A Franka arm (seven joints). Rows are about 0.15 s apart.
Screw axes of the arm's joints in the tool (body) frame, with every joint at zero. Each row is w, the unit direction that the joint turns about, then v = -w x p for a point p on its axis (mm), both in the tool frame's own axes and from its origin. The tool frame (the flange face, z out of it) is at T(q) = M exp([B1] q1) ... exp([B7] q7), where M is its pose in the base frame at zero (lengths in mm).
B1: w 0 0 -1 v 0 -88 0
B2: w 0 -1 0 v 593 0 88
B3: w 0 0 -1 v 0 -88 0
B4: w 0 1 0 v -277 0 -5.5
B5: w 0 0 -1 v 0 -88 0
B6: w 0 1 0 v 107 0 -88
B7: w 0 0 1 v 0 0 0
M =
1 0 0 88
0 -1 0 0
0 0 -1 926
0 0 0 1
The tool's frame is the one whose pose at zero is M.
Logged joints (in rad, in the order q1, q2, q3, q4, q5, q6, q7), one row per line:
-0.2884 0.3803 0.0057 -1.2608 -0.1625 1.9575 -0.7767
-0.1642 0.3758 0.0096 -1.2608 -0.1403 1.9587 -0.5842
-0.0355 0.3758 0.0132 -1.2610 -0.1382 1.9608 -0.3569
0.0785 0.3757 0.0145 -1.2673 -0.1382 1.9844 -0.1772
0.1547 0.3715 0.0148 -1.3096 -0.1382 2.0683 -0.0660
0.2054 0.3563 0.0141 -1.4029 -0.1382 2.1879 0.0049
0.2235 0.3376 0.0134 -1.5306 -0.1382 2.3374 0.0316
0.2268 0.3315 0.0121 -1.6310 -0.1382 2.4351 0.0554
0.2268 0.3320 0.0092 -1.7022 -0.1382 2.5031 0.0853
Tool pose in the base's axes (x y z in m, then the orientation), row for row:
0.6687 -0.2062 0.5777 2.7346 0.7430 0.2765
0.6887 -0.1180 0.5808 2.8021 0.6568 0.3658
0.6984 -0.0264 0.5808 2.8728 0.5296 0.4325
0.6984 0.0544 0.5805 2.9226 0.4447 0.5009
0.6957 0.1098 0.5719 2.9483 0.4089 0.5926
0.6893 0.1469 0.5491 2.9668 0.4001 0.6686
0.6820 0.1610 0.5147 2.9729 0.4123 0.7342
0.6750 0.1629 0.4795 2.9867 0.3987 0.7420
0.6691 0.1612 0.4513 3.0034 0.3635 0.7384
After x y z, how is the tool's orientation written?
As a rotation vector, in radians.
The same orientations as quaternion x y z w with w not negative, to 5 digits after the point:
0.95007 0.25814 0.09606 0.14667
0.95887 0.22476 0.12518 0.11991
0.96850 0.17854 0.14581 0.09413
0.97223 0.14793 0.16663 0.07155
0.97007 0.13454 0.19498 0.05330
0.96653 0.13035 0.21782 0.03708
0.96183 0.13339 0.23754 0.02587
0.96228 0.12846 0.23906 0.01919
0.96435 0.11672 0.23709 0.01373

